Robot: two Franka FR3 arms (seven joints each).
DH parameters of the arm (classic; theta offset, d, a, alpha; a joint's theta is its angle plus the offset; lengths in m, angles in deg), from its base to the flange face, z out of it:
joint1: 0 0.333 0 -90
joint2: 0 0 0 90
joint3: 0 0.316 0.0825 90
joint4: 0 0 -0.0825 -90
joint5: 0 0.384 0 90
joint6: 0 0 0.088 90
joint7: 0 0.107 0 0
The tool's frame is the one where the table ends.
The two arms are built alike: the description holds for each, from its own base.
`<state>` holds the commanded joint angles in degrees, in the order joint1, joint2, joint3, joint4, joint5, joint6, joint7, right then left.
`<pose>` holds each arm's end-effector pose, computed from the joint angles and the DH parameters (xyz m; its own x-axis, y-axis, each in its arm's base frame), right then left.
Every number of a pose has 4 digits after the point.
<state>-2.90 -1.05 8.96 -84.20 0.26 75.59 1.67 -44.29 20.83 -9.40 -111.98 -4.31 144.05 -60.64</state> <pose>0.5183 0.0565 0.6604 0.9883 0.0763 -0.1318 0.0773 -0.9970 0.0022 0.3807 -0.5076 0.3136 0.9813 0.1926 -0.0036 0.1885 -0.9561 0.2244</pose>
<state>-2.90 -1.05 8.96 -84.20 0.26 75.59 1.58 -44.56 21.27 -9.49 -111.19 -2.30 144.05 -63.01</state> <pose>0.5183 0.0565 0.6604 0.9882 0.0779 -0.1318 0.0789 -0.9969 0.0020 0.3798 -0.5130 0.3150 0.9790 0.2037 0.0123 0.1960 -0.9553 0.2212</pose>
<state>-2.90 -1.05 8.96 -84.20 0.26 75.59 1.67 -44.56 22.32 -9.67 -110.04 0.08 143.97 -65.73</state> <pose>0.5183 0.0565 0.6604 0.9883 0.0763 -0.1318 0.0773 -0.9970 0.0022 0.3815 -0.5182 0.3124 0.9752 0.2198 0.0274 0.2091 -0.9543 0.2134</pose>
